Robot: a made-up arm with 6 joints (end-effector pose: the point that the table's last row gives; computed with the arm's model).
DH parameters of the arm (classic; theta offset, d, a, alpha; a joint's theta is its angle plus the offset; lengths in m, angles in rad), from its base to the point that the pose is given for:
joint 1: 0 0.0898 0 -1.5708
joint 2: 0.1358 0 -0.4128 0
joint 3: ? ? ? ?
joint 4: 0 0.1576 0 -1.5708
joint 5: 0 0 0.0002 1.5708
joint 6: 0 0.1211 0 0
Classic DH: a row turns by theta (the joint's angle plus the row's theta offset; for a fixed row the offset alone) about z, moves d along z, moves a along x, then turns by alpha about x.
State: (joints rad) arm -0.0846 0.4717 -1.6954 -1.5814 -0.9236 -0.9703
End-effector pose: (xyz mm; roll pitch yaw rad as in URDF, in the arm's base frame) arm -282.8 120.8 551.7 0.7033 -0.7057 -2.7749
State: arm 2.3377 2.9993 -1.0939 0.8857 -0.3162 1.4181
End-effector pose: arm -244.4 295.5 -181.2 3.0148 0.2125 -3.0909
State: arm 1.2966 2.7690 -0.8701 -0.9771 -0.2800 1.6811
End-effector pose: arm 72.9 361.1 -87.2 3.0211 -0.2136 -2.5641
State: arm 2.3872 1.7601 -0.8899 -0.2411 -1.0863 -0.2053
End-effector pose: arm -284.7 232.5 413.4 -0.9065 1.0984 1.6472
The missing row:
joint 3: 1.3478 0 -0.0138 1.5708
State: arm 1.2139 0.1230 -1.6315 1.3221 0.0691 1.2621
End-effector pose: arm -153.7 -388.5 473.5 0.0527 0.0421 -2.4848
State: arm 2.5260 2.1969 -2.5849 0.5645 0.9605 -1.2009
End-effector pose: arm -454.2 256.2 429.9 -2.1188 0.8253 1.0214
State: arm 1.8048 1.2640 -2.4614 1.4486 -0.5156 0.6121
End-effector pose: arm 61.2 -2.0 754.9 -0.0296 -0.5511 -2.4843
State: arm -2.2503 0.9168 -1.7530 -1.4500 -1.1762 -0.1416
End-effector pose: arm 151.0 10.4 627.8 -0.9219 -0.9040 -2.9427
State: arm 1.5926 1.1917 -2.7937 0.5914 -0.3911 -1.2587
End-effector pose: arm 29.6 -182.3 752.0 0.4508 -0.2082 0.8906
